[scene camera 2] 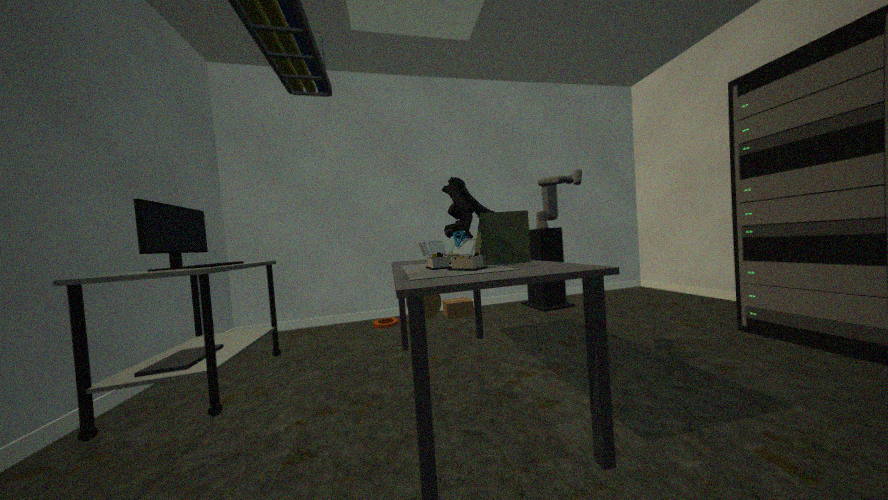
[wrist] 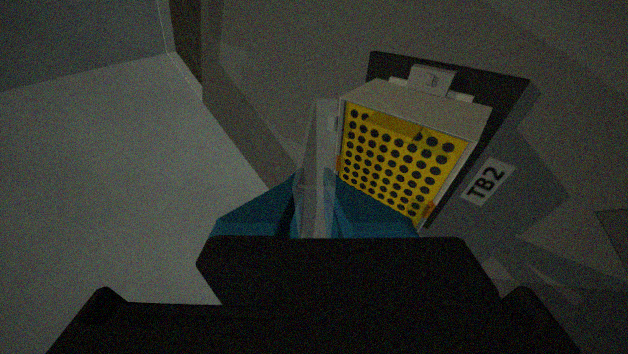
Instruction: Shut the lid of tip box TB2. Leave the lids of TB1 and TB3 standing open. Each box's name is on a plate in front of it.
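Places are measured from the arm's base along level axes (x back, y right, z up), in centimetres.
Where they show: gripper, fingertip midpoint: [scene camera 2: 458, 247] [wrist: 314, 175]; arm's base, link origin: [scene camera 2: 496, 232].
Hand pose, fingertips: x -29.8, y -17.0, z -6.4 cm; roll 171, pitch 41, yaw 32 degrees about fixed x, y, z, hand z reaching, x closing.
Observation:
Each offset is from my fingertips to the top centre of the thing. "*": to the spot under its first point.
Tip box TB2 @(dx +3.7, dy -0.6, dz -3.1 cm) [wrist: 400, 155] is open in the wrist view, its yellow rack of dark holes showing. Its name plate @(* dx +9.4, dy +3.2, dz -10.3 cm) [wrist: 487, 182] is to the right. TB2's clear lid @(* dx -1.3, dy +3.3, dz -0.3 cm) [wrist: 326, 130] stands up along the box's left side, seen nearly edge-on. My gripper [wrist: 314, 175] [scene camera 2: 460, 239] is shut on this lid, a blue finger on each side. In the scene view two pale boxes stand below and beside it: a left box @(dx -3.6, dy +19.3, dz -3.9 cm) [scene camera 2: 438, 262] with a clear lid @(* dx -1.7, dy +44.6, dz -0.3 cm) [scene camera 2: 430, 248] standing open, and a wider right box @(dx +4.7, dy +0.0, dz -3.9 cm) [scene camera 2: 466, 262]. Their names cannot be read there, and a third box cannot be made out.
The boxes stand on a grey table [scene camera 2: 534, 277]. A green panel [scene camera 2: 504, 237] stands upright right of them. A second, pale arm [scene camera 2: 549, 201] is on a black pedestal behind. A desk with a monitor [scene camera 2: 170, 226] is at the left, a server rack [scene camera 2: 734, 204] at the right.

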